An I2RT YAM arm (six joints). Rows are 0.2 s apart.
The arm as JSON. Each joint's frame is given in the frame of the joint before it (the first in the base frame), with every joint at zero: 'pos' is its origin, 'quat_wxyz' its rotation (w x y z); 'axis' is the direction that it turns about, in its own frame. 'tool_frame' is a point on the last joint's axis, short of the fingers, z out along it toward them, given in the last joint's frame.
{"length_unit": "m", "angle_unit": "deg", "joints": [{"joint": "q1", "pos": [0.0, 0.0, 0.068], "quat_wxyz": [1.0, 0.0, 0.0, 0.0], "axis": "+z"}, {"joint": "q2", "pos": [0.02, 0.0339, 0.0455], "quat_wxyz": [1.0, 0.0, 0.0, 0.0], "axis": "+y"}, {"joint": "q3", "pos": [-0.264, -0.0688, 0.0], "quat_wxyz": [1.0, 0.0, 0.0, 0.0], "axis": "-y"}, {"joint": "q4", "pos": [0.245, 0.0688, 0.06], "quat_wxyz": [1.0, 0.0, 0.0, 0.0], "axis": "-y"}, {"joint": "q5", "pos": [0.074, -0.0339, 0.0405], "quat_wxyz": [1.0, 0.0, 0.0, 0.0], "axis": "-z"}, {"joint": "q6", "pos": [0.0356, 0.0, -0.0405], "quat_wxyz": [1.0, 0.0, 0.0, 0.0], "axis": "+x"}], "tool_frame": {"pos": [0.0, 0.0, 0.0], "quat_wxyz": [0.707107, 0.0, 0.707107, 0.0]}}
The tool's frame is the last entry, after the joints.
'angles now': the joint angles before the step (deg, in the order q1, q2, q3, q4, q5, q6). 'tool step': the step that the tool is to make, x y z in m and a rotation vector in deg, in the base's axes. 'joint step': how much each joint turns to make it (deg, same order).
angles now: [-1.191, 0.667, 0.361, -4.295, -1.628, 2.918]
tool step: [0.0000, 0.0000, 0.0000, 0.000, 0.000, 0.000]
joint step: [0.000, 0.000, 0.000, 0.000, 0.000, 0.000]
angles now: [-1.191, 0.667, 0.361, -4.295, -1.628, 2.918]
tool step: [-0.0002, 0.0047, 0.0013, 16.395, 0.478, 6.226]
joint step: [0.056, 0.029, -0.007, 0.715, -7.418, 15.936]
